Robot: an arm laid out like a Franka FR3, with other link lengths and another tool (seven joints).
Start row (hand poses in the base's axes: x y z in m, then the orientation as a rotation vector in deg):
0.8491, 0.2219, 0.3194, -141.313, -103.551, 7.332
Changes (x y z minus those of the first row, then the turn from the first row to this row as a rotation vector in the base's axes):
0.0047, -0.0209, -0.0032, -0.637, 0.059, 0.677
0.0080, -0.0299, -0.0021, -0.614, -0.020, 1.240
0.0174, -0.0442, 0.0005, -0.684, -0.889, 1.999
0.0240, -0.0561, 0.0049, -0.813, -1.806, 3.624
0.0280, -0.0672, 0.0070, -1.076, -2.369, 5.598
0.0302, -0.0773, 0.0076, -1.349, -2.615, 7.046
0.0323, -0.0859, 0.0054, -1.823, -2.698, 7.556
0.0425, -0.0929, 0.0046, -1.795, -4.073, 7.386
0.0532, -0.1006, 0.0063, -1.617, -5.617, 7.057
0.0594, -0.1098, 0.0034, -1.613, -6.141, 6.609
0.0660, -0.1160, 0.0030, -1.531, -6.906, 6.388
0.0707, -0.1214, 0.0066, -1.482, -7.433, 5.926
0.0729, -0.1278, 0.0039, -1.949, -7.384, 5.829
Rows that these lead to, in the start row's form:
0.8538, 0.2010, 0.3162, -141.115, -104.622, 8.044
0.8571, 0.1920, 0.3173, -140.642, -105.350, 7.963
0.8665, 0.1777, 0.3199, -140.451, -106.670, 7.020
0.8731, 0.1658, 0.3243, -139.516, -109.109, 6.122
0.8771, 0.1547, 0.3264, -138.127, -111.883, 5.799
0.8793, 0.1446, 0.3270, -137.047, -113.874, 5.841
0.8814, 0.1360, 0.3248, -136.903, -114.733, 6.217
0.8916, 0.1290, 0.3240, -137.704, -115.076, 4.473
0.9023, 0.1213, 0.3257, 138.214, 114.871, -2.342
0.9085, 0.1121, 0.3228, 138.441, 114.158, -1.647
0.9151, 0.1059, 0.3224, 138.365, 113.668, -0.591
0.9198, 0.1005, 0.3260, 138.620, 112.960, 0.146
0.9220, 0.0941, 0.3233, 138.476, 112.594, -0.338

